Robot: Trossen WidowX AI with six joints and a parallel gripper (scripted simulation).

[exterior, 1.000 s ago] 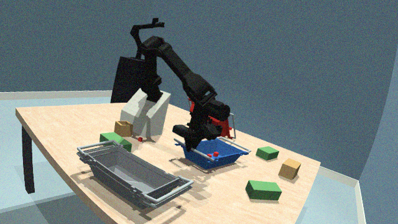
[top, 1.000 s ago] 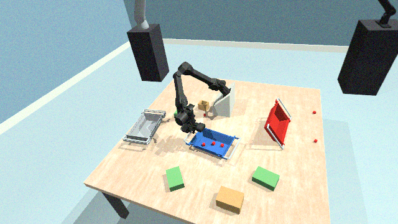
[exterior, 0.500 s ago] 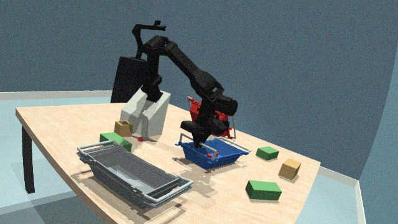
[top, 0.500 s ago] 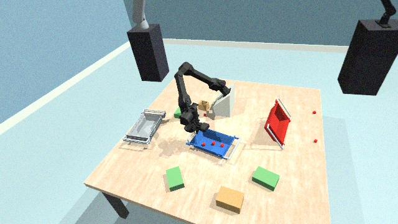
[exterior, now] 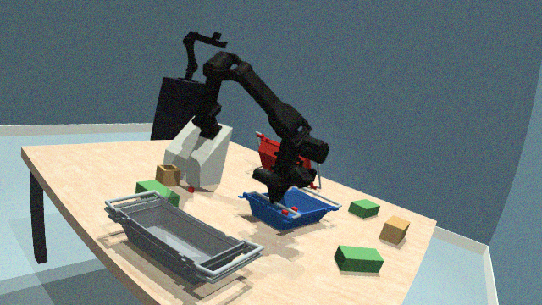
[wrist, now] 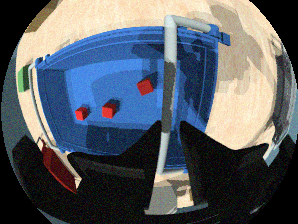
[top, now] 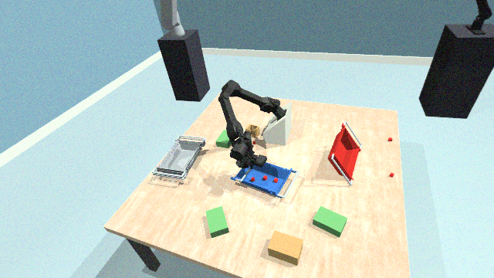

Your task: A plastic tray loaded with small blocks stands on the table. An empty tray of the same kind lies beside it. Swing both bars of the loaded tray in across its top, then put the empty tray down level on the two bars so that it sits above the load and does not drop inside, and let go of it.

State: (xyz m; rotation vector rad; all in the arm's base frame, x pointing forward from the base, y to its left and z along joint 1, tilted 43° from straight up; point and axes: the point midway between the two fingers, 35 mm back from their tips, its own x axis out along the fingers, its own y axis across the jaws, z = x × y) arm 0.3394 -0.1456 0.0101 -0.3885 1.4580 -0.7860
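My gripper tip is now 190 mm past the red tray, 480 mm to the right of it and 10 mm below it. Also, from my gripper tip: tan block 370 mm ahead, 250 mm to the left, 30 mm below; then box 350 mm behind, 80 mm to the right, 50 mm below.
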